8 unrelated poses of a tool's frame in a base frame.
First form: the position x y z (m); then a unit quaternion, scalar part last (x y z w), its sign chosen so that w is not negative.
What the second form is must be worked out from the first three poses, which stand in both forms.
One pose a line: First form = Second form
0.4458 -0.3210 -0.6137 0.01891 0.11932 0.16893 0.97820 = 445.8 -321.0 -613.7 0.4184 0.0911 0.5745 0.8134
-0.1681 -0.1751 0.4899 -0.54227 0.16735 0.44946 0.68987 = -168.1 -175.1 489.9 1.6190 -0.7491 0.2312 0.6209
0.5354 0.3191 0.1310 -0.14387 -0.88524 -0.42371 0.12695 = 535.4 319.1 131.0 2.8870 -0.1450 -0.8925 -0.4272
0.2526 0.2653 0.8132 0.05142 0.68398 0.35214 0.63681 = 252.6 265.3 813.2 1.7609 0.0667 0.8871 0.4567
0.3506 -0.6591 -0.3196 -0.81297 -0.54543 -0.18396 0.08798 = 350.6 -659.1 -319.6 2.9654 -0.8161 -0.5476 -0.1847
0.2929 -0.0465 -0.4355 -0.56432 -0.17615 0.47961 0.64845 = 292.9 -46.5 -435.5 1.7305 -0.7413 -0.2314 0.6300
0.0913 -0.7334 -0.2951 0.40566 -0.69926 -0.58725 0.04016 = 91.3 -733.4 -295.1 3.0613 0.4060 -0.6998 -0.5877
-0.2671 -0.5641 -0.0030 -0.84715 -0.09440 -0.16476 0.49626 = -267.1 -564.1 -3.0 2.1030 -0.9758 -0.1087 -0.1898
